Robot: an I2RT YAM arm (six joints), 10 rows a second.
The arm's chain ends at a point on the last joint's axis. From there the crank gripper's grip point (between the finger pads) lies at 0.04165 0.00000 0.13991 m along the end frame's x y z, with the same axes.
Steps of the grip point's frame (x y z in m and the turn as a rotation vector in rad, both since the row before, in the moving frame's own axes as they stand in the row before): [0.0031 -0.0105 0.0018 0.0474 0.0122 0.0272]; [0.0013 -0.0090 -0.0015 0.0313 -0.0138 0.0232]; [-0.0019 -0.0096 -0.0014 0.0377 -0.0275 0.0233]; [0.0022 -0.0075 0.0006 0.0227 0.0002 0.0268]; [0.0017 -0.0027 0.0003 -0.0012 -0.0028 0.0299]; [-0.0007 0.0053 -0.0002 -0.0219 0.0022 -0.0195]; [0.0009 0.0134 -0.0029 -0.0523 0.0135 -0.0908]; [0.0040 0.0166 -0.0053 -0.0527 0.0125 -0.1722]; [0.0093 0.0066 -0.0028 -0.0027 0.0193 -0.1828]
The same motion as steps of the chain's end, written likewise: [0.0013 -0.0050 0.0024 0.0474 0.0122 0.0272]; [0.0032 -0.0056 -0.0020 0.0313 -0.0138 0.0232]; [0.0019 -0.0052 -0.0024 0.0377 -0.0275 0.0233]; [0.0021 -0.0054 0.0006 0.0227 0.0002 0.0268]; [0.0021 -0.0041 0.0002 -0.0012 -0.0028 0.0299]; [-0.0010 0.0031 -0.0001 -0.0219 0.0022 -0.0195]; [-0.0011 0.0100 -0.0022 -0.0523 0.0135 -0.0908]; [0.0022 0.0166 -0.0048 -0.0527 0.0125 -0.1722]; [0.0073 0.0140 -0.0020 -0.0027 0.0193 -0.1828]
